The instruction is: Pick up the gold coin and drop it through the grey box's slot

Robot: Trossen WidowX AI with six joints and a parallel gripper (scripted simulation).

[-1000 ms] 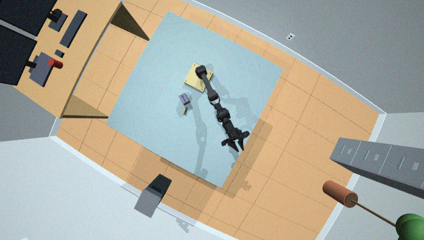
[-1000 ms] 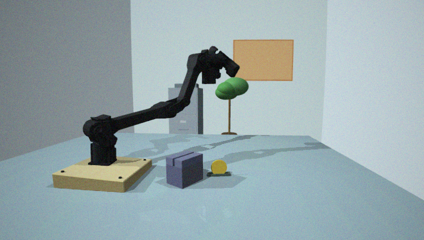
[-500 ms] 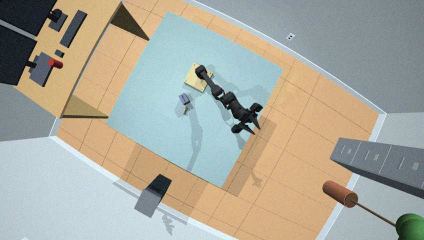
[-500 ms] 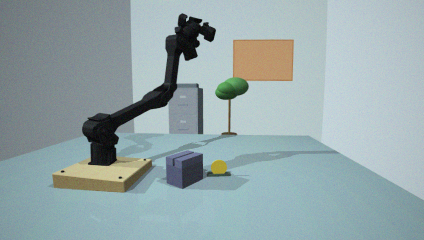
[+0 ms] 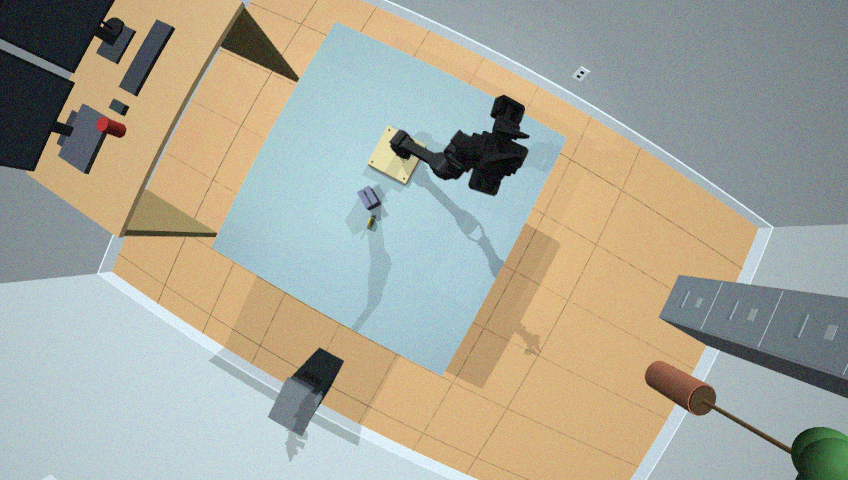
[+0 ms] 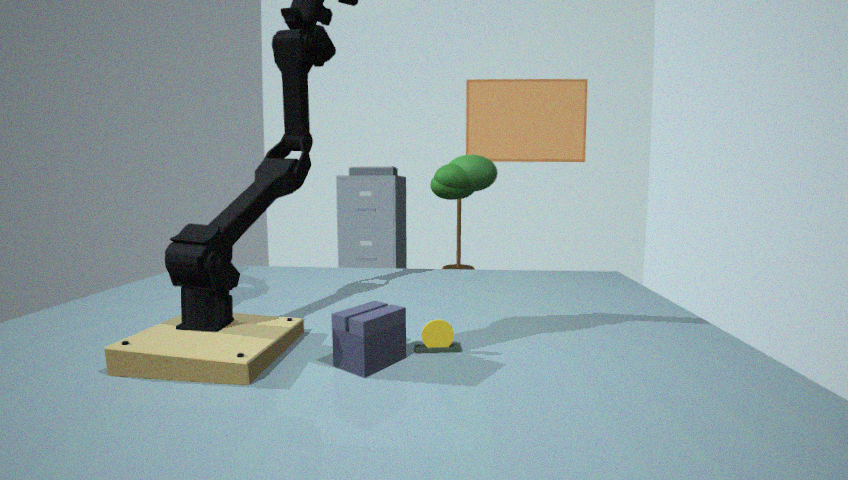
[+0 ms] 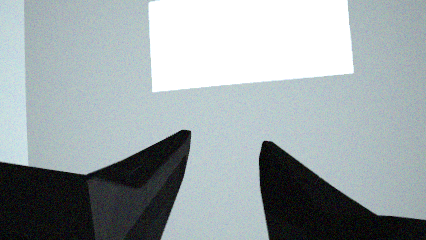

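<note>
My gripper tip is now 72 cm above the gold coin, 35 cm to the left of it and 23 cm short of it.
</note>
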